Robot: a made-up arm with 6 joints. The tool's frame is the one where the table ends. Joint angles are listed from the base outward.
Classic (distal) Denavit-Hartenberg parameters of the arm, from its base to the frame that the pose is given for. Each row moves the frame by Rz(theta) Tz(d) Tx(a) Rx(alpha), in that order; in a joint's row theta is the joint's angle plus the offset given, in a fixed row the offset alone. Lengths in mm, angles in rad.
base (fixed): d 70, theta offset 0, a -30, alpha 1.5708
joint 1: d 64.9, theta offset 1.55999, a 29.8, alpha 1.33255
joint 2: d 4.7, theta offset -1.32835, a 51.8, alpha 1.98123
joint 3: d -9, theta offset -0.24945, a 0, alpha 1.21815
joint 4: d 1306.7, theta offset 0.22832, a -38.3, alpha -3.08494
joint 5: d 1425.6, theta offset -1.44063, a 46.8, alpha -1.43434
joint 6: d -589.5, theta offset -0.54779, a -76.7, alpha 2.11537
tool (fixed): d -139.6, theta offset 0.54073, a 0, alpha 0
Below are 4 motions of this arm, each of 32 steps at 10 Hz.
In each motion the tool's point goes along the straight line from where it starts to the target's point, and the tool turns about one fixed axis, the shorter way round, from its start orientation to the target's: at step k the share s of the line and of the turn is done. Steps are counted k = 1, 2, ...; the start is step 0. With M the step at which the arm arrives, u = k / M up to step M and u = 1 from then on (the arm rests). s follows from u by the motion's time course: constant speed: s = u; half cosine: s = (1 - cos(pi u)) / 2; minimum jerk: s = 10 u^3 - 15 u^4 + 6 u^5.
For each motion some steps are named. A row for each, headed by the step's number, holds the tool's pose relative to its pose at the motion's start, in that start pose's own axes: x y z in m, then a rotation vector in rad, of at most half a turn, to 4 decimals.
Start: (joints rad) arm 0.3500 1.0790 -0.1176 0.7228 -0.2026 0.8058
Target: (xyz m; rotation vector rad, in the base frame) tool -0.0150 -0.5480 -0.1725 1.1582 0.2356 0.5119
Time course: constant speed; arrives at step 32
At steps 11, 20, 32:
11: 0.0101 -0.0317 -0.0066 -0.0872 -0.1842 0.1502
20: 0.0184 -0.0577 -0.0120 -0.1585 -0.3350 0.2730
32: 0.0294 -0.0923 -0.0192 -0.2536 -0.5360 0.4369

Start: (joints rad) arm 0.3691 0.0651 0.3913 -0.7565 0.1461 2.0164
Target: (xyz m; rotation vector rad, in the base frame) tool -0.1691 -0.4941 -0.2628 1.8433 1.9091 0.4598
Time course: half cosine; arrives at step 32
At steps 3, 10, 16, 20, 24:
3: 0.0012 -0.0045 -0.0056 0.0005 -0.0129 0.0086
10: 0.0122 -0.0462 -0.0579 0.0054 -0.1332 0.0885
16: 0.0275 -0.1039 -0.1303 0.0121 -0.2997 0.1992
20: 0.0380 -0.1436 -0.1802 0.0168 -0.4145 0.2754
24: 0.0469 -0.1773 -0.2225 0.0207 -0.5117 0.3400

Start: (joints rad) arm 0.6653 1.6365 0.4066 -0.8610 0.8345 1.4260
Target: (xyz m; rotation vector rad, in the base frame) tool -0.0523 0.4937 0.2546 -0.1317 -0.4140 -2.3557
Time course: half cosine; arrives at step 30
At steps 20, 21, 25, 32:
20: 0.0039 -0.0050 -0.0053 0.0150 0.0013 -0.0001
21: 0.0041 -0.0053 -0.0056 0.0159 0.0014 -0.0001
25: 0.0048 -0.0062 -0.0066 0.0187 0.0017 -0.0001
32: 0.0051 -0.0066 -0.0070 0.0200 0.0018 -0.0001

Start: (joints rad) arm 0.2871 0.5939 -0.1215 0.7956 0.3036 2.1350
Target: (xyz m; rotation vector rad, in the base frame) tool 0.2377 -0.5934 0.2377 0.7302 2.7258 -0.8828
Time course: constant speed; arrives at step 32
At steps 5, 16, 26, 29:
5: -0.0194 0.0092 -0.0251 0.0858 0.0031 -0.0413
16: -0.0621 0.0294 -0.0805 0.2745 0.0098 -0.1322
26: -0.1009 0.0477 -0.1308 0.4460 0.0159 -0.2148
29: -0.1125 0.0532 -0.1459 0.4975 0.0177 -0.2396

